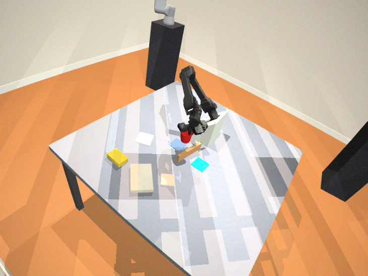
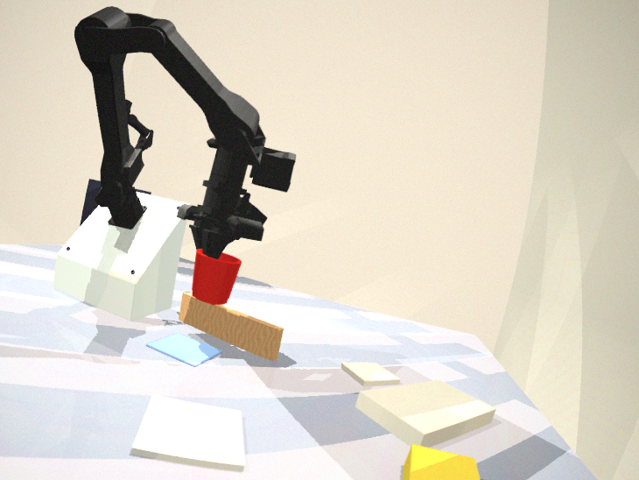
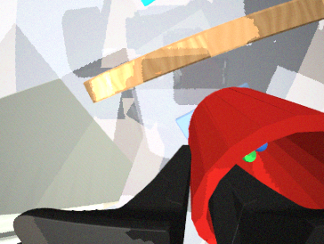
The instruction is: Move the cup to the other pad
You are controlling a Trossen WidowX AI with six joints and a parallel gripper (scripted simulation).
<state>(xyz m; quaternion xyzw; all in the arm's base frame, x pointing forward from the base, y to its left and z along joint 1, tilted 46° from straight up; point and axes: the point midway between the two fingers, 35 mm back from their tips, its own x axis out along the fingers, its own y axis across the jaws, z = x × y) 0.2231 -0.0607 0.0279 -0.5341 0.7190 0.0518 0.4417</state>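
Right now my gripper tip is 4 cm to the left of the green marble, 2 cm short of it and 2 cm above it. From my gripper tip the other things lie so: blue marble: 3 cm to the right, 3 cm ahead, 2 cm below; wooden bar: 10 cm below, 4 cm to the left, 4 cm ahead; red cup: 2 cm to the right, 2 cm ahead.
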